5 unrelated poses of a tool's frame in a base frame.
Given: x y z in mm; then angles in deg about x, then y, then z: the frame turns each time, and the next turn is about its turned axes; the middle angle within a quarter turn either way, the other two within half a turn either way.
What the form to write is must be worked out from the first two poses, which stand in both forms.
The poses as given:
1: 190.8 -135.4 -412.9 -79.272 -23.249 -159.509
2: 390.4 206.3 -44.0 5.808 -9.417 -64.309
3: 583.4 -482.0 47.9 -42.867 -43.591 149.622
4: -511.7 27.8 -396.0 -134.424 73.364 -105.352
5: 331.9 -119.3 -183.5 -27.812 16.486 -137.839
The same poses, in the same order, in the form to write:
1:
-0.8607 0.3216 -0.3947
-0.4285 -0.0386 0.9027
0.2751 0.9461 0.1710
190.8 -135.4 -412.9

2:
0.4277 0.8890 -0.1636
-0.9037 0.4164 -0.0998
-0.0206 0.1906 0.9815
390.4 206.3 -44.0

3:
-0.6248 -0.3663 -0.6895
-0.0340 -0.8695 0.4927
-0.7800 0.3313 0.5309
583.4 -482.0 47.9

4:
-0.0758 0.2761 0.9581
0.8561 -0.4746 0.2045
0.5111 0.8358 -0.2004
-511.7 27.8 -396.0

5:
-0.7108 0.6436 0.2838
-0.4955 -0.7445 0.4474
0.4992 0.1774 0.8481
331.9 -119.3 -183.5

